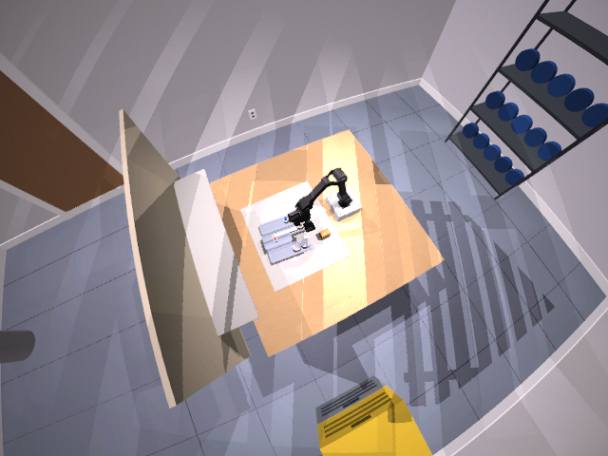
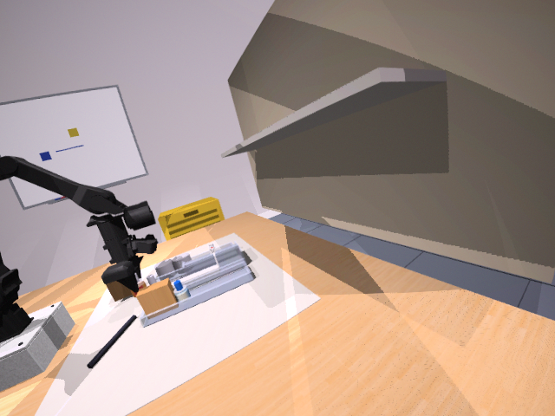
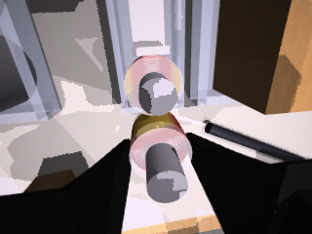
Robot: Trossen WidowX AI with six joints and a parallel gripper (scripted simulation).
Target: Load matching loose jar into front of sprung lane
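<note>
Now: gripper tip 80 mm to the left of the brown box, 50 mm short of it and 10 mm above it. Round my gripper tip: black rod: 120 mm to the right, 60 mm behind, 50 mm below.
</note>
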